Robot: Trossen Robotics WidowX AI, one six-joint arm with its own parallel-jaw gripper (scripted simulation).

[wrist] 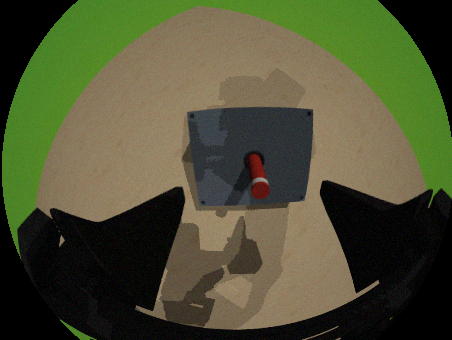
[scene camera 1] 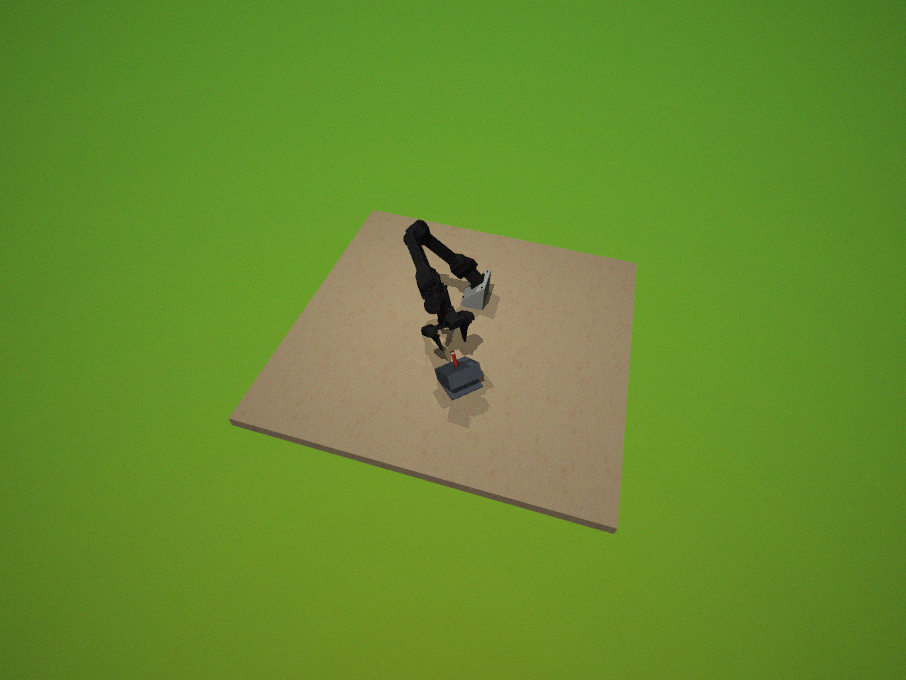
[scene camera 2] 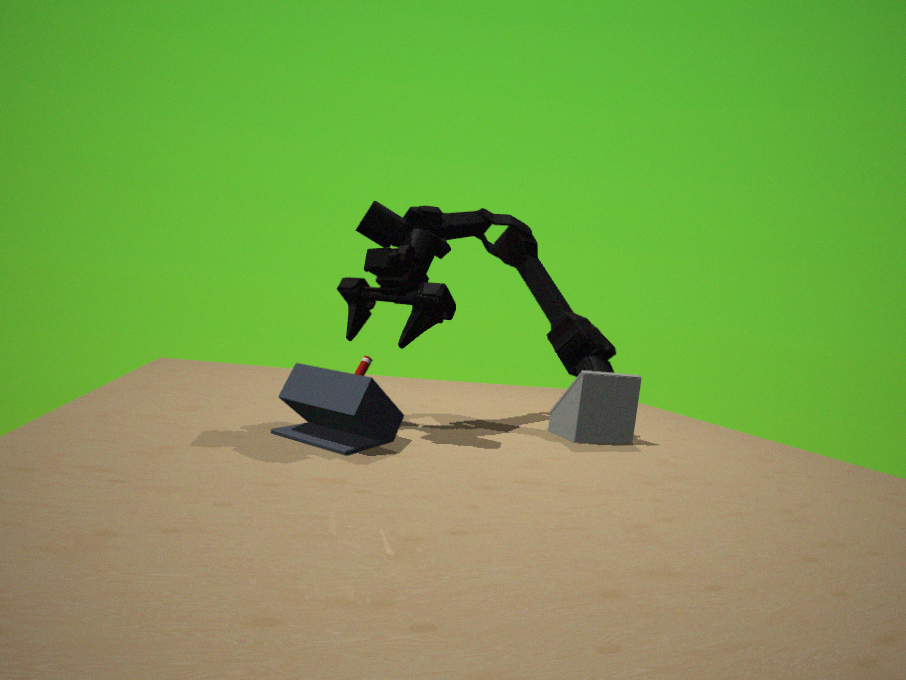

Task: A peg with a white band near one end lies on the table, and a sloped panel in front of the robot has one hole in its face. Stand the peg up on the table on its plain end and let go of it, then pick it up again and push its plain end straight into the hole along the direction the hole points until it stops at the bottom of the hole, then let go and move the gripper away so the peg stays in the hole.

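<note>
So you can picture it, my gripper [scene camera 2: 373, 343] [wrist: 255, 191] [scene camera 1: 453, 346] is open and it's holding nothing. There's a red peg [wrist: 259, 187] here too, and then a panel [scene camera 2: 352, 403] [wrist: 219, 138] [scene camera 1: 468, 370].
</note>
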